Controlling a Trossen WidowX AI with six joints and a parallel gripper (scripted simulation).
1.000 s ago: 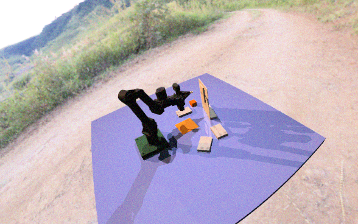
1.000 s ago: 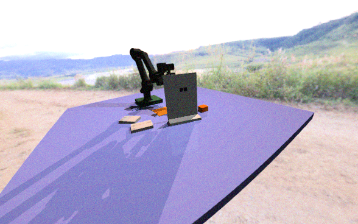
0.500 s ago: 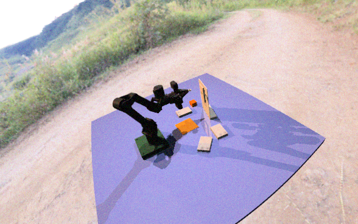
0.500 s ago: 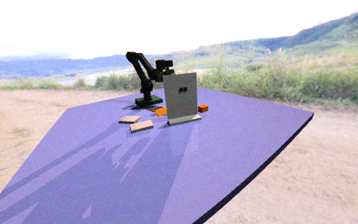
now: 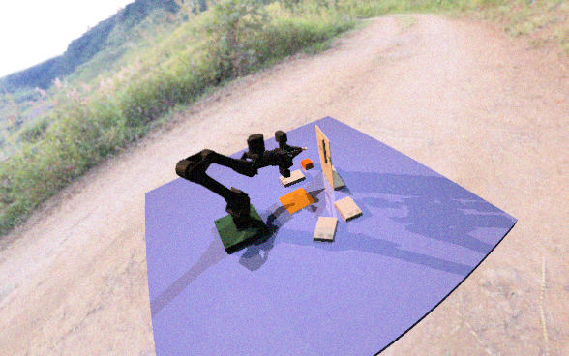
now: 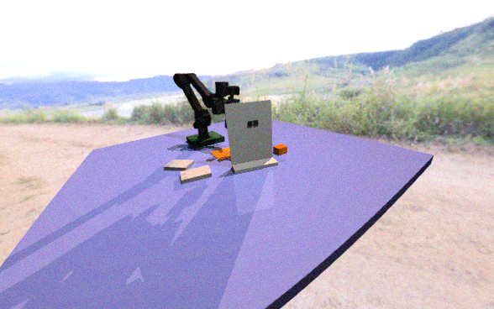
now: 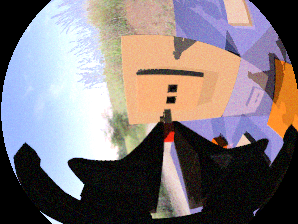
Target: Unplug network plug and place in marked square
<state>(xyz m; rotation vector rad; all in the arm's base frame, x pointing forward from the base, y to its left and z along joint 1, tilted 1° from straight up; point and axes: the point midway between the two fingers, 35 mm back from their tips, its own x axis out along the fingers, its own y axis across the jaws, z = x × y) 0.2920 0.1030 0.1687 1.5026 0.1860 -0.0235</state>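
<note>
Now: gripper tip 190 mm above the orange marked square, 80 mm past it and 60 mm to the left of it. The rest, counted from my gripper tip: plug: right at my gripper tip; then orange block: 180 mm below, 140 mm to the left, 60 mm ahead; then tan panel: 100 mm ahead, 90 mm below, 10 mm to the right.
</note>
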